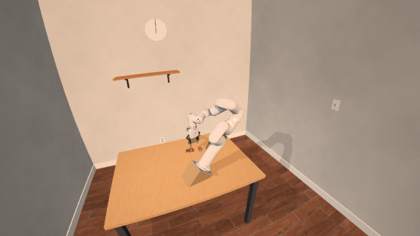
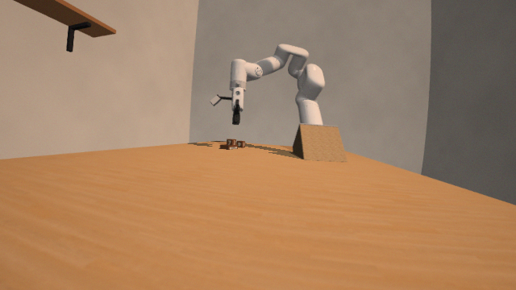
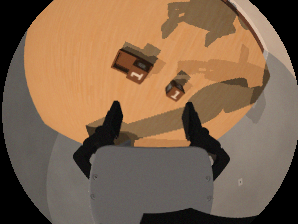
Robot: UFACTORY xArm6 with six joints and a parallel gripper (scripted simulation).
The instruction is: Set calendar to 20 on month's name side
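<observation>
Now: the brown tray 110 mm below my hand, 50 mm to the left of it and 20 mm ahead of it.
</observation>
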